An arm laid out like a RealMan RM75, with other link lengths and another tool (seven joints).
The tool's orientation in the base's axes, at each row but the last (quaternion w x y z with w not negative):
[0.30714, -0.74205, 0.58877, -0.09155]
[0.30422, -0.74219, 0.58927, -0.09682]
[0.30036, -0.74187, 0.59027, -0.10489]
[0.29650, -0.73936, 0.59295, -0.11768]
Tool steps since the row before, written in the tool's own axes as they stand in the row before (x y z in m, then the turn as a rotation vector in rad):
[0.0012, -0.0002, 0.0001, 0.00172, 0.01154, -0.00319]
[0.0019, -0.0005, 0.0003, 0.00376, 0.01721, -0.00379]
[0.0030, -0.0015, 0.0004, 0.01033, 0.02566, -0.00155]
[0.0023, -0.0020, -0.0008, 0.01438, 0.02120, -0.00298]
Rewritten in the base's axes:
[0.0006, -0.0011, -0.0002, -0.01052, -0.00407, -0.00436]
[0.0011, -0.0016, -0.0004, -0.01486, -0.00686, -0.00753]
[0.0023, -0.0025, -0.0001, -0.01874, -0.01335, -0.01543]
[0.0018, -0.0022, 0.0014, -0.01481, -0.01707, -0.01243]

